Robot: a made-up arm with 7 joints.
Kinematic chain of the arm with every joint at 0, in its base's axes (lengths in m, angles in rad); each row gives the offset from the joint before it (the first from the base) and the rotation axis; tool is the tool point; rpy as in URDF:
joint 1: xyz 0 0 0.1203 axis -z
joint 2: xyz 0 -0.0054 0.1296 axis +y
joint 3: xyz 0 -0.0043 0.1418 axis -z
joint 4: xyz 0 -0.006 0.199 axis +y
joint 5: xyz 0 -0.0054 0.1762 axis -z
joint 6: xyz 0 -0.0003 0.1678 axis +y
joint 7: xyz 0 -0.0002 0.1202 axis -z
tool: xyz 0 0 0 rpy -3.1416 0 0
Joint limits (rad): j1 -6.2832..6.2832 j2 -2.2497..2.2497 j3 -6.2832..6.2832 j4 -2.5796..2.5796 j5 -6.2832..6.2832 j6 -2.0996..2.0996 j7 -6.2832..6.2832
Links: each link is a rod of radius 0.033 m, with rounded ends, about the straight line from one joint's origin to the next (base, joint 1, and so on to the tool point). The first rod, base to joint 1, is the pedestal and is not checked.
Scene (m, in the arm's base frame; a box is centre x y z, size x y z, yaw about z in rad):
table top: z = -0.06
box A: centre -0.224 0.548 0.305 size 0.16 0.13 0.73 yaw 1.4
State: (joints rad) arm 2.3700 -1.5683 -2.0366 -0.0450 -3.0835 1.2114 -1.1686
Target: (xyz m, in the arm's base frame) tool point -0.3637 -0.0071 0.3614
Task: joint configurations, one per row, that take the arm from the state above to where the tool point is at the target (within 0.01 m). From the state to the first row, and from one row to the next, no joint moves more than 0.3 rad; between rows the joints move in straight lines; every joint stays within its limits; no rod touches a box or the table.
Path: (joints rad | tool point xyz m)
1: 2.2358 -1.3022 -2.2544 -0.2584 -3.0989 1.0653 -1.3097 | 0.2671 0.6065 0.5656
2: 2.1016 -1.0360 -2.4723 -0.4718 -3.1144 0.9192 -1.4507 | 0.0847 0.4871 0.7804
3: 1.9674 -0.7699 -2.6901 -0.6852 -3.1298 0.7731 -1.5918 | -0.0548 0.2519 0.9097
4: 1.7677 -0.9192 -2.4709 -0.9546 -3.1109 0.9246 -1.4860 | -0.2033 0.2540 0.8052
5: 1.5681 -1.0684 -2.2517 -1.2239 -3.0920 1.0760 -1.3802 | -0.3277 0.2029 0.6636
6: 1.3684 -1.2177 -2.0325 -1.4932 -3.0731 1.2275 -1.2744 | -0.3883 0.1048 0.5057
7: 1.1687 -1.3670 -1.8133 -1.7625 -3.0542 1.3790 -1.1686 | -0.3637 -0.0071 0.3614

